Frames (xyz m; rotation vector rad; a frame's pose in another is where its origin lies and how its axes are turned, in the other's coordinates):
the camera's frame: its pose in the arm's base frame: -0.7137 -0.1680 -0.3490 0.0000 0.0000 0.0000
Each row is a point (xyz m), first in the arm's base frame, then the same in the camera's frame.
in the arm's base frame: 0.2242 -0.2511 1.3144
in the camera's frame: 0.9379 -0.0831 1.6634
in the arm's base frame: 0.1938 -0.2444 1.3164
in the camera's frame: 0.9075 -0.0764 1.6654
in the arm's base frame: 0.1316 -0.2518 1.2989
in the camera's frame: 0.8453 -0.0838 1.6479
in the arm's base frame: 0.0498 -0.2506 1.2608
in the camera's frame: 0.7635 -0.0826 1.6098
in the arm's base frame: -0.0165 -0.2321 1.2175
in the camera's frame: 0.6972 -0.0641 1.5665
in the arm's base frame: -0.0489 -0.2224 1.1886
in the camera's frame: 0.6648 -0.0544 1.5376
